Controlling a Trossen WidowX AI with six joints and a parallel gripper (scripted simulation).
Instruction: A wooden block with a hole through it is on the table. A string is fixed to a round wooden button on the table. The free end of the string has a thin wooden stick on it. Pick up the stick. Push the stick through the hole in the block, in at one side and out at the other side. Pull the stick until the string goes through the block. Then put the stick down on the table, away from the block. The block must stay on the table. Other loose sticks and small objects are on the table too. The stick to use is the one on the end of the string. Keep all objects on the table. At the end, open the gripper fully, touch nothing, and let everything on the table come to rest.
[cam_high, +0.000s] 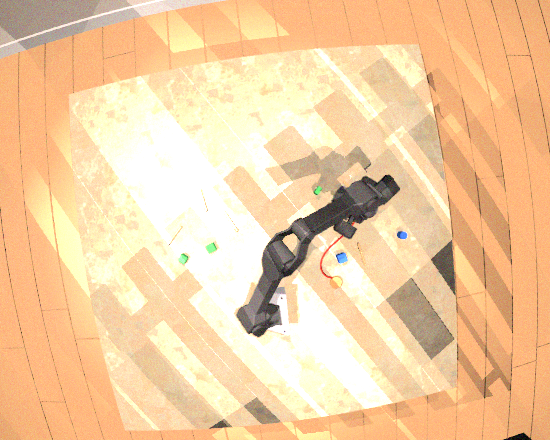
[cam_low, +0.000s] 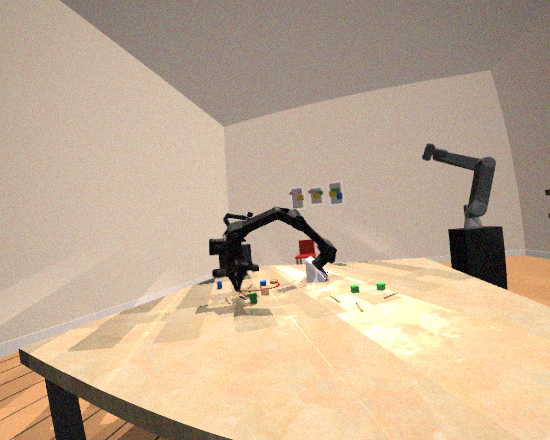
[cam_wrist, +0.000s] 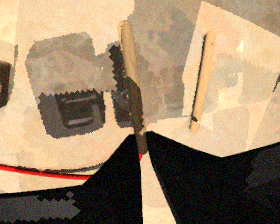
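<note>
Now: gripper tip 1 cm short of the thin wooden stick and 1 cm to the right of it. From my gripper tip the other things lie so: blue cube: 16 cm behind, 5 cm to the left, 1 cm below; then blue cylinder: 11 cm behind, 16 cm to the right; then wooden block: 4 cm behind, 10 cm to the left, 1 cm below.
</note>
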